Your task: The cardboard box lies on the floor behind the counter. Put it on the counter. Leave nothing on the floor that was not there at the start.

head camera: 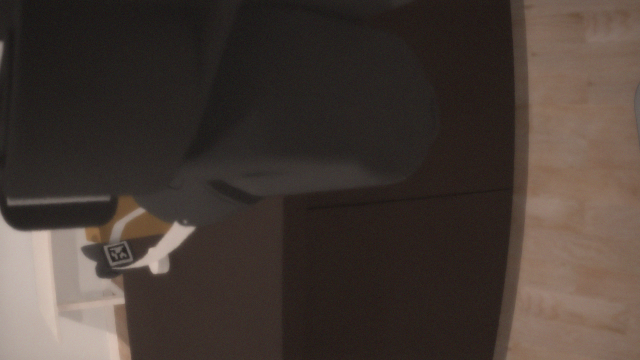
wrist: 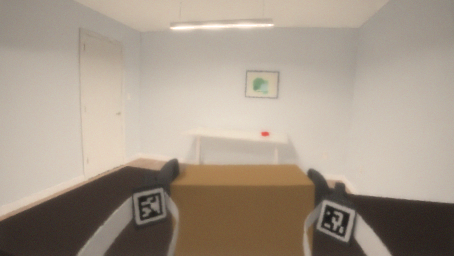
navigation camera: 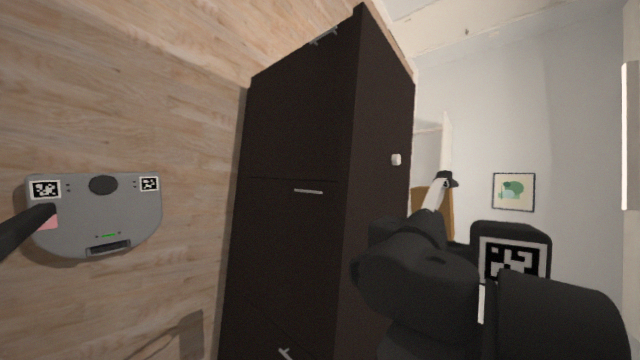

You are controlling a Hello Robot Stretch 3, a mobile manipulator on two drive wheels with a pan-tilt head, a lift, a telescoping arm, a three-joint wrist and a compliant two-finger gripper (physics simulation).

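Seen in the pictures: gripper, fingertip midpoint: (wrist: pixel 242 182) (navigation camera: pixel 445 211); robot's base, origin of the base link: (navigation camera: pixel 104 183).
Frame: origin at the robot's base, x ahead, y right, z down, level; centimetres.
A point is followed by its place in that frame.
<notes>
The brown cardboard box (head camera: pixel 145 225) @(x 1.1, y 37.4, z -115.4 cm) (navigation camera: pixel 448 215) @(x -2.3, y 37.5, z -119.2 cm) (wrist: pixel 242 217) @(x -2.5, y 37.4, z -117.4 cm) is upright between the two fingers of my gripper (wrist: pixel 242 182) @(x -2.4, y 41.5, z -118.1 cm), which is shut on it. The dark counter (head camera: pixel 215 300) @(x 14.3, y 69.6, z -91.0 cm) (navigation camera: pixel 377 120) @(x 23.3, y 71.1, z -91.0 cm) (wrist: pixel 400 222) @(x -51.5, y 84.0, z -91.0 cm) shows its top on both sides of the box in the wrist view. In the head view the box is partly hidden by my wrist and arm, and its far part overlaps the counter's far edge. The box's underside is hidden, so I cannot tell whether it touches the counter top.
A small white cylinder (head camera: pixel 160 265) @(x 9.5, y 85.3, z -92.9 cm) (navigation camera: pixel 396 159) @(x 8.8, y 85.3, z -93.2 cm) stands on the counter top near my fingers. A white table (wrist: pixel 225 135) @(x 19.4, y 331.3, z -72.0 cm) with a red object (wrist: pixel 265 134) @(x -39.1, y 348.3, z -74.0 cm) stands by the far wall. Handles (navigation camera: pixel 308 191) @(x -2.8, y 49.4, z -75.0 cm) stick out from the counter front. My base (navigation camera: pixel 95 212) @(x -9.6, y -2.7, z -16.0 cm) stands on the wooden floor (navigation camera: pixel 125 125) @(x 26.0, y 8.1, z 0.0 cm).
</notes>
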